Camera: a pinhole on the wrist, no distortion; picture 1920 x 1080 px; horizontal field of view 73.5 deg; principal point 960.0 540.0 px. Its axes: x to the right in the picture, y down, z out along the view. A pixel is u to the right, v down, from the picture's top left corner.
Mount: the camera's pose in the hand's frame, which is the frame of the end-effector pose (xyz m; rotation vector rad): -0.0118 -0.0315 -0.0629 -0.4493 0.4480 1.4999
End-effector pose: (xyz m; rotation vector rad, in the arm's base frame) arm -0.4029 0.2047 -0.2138 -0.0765 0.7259 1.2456
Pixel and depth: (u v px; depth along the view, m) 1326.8 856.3 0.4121
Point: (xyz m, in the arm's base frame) -0.5746 0.3109 0.1098
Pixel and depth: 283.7 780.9 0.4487
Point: -0.2273 0.3186 0.1874
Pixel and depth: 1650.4 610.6 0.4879
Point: -0.7123 0.4258 0.1089
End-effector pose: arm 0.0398 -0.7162 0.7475 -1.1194 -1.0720 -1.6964
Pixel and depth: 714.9 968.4 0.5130
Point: 0.3510 -0.3425 0.7124
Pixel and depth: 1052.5 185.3 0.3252
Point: 0.2191 -0.5937 0.9057
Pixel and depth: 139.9 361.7 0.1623
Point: 0.0412 -0.5869 0.7814
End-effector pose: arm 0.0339 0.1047 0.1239 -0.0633 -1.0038 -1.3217
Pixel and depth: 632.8 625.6 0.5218
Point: -0.1007 0.4353 0.4315
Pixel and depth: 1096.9 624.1 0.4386
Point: 0.0797 0.3662 0.3883
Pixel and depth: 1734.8 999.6 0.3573
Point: 0.2610 0.3800 0.2796
